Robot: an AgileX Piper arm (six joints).
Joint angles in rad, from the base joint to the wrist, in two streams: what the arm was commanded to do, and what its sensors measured. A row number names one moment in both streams.
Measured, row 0:
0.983 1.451 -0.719 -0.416 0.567 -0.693
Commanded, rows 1 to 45:
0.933 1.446 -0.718 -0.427 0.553 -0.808
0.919 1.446 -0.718 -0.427 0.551 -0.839
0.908 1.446 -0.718 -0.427 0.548 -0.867
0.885 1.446 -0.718 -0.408 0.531 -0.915
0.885 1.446 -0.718 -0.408 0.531 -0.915
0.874 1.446 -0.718 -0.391 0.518 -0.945
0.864 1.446 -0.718 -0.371 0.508 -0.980
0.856 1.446 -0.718 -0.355 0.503 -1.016
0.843 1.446 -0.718 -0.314 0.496 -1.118
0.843 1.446 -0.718 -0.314 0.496 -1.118
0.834 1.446 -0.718 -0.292 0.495 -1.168
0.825 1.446 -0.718 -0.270 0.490 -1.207
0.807 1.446 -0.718 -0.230 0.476 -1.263
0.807 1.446 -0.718 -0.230 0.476 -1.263
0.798 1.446 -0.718 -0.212 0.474 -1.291
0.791 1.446 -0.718 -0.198 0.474 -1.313
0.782 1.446 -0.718 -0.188 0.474 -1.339
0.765 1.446 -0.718 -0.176 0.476 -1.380
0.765 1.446 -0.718 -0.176 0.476 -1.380
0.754 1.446 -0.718 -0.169 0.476 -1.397
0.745 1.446 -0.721 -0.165 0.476 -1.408
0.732 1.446 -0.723 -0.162 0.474 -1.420
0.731 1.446 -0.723 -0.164 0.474 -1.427
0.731 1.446 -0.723 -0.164 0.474 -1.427
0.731 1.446 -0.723 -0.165 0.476 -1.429
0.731 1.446 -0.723 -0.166 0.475 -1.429
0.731 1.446 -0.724 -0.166 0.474 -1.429
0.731 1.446 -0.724 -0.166 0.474 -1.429
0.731 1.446 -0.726 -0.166 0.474 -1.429
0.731 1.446 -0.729 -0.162 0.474 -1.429
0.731 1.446 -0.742 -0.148 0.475 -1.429
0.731 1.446 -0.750 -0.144 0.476 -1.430
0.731 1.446 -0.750 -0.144 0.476 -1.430
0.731 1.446 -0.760 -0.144 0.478 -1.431
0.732 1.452 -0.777 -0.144 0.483 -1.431
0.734 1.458 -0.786 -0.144 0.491 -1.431
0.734 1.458 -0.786 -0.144 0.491 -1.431
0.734 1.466 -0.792 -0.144 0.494 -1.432
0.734 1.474 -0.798 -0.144 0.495 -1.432
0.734 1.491 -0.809 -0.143 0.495 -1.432
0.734 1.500 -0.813 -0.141 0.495 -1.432
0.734 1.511 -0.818 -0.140 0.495 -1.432
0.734 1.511 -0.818 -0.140 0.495 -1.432
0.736 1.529 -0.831 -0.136 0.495 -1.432
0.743 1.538 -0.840 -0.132 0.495 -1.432
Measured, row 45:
0.736 1.520 -0.814 -0.142 0.510 -1.423
